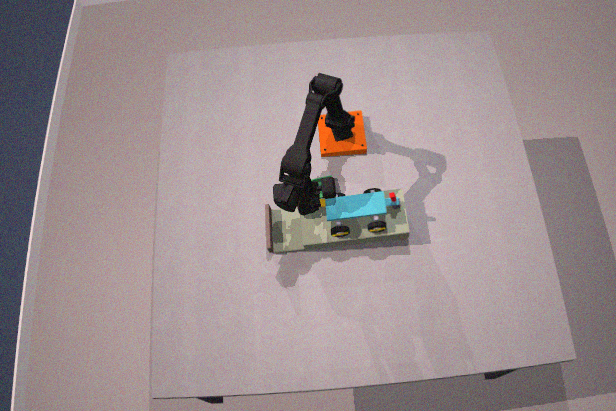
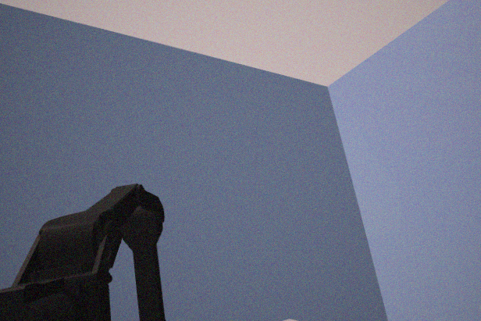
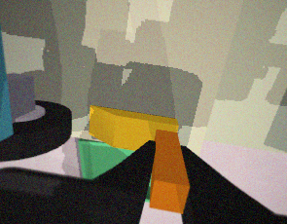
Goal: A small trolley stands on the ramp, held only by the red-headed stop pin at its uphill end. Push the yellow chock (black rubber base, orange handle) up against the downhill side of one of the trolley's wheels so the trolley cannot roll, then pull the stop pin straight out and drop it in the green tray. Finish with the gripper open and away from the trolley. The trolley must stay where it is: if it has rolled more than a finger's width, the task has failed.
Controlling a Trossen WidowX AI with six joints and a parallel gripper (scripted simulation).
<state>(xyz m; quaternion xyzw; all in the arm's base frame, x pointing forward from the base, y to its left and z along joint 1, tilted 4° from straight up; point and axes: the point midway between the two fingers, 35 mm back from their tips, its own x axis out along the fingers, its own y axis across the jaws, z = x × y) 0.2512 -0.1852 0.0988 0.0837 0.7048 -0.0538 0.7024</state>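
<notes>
My gripper tip is now 90 mm short of the red-headed stop pin, 250 mm to the right of it and 50 mm below it. Also, from my gripper tip: brown end wall: 30 mm ahead, 140 mm to the right, 60 mm below; then green tray: 70 mm behind, 50 mm to the left, 90 mm below; then yellow chock: 20 mm to the left, 10 mm below.
</notes>
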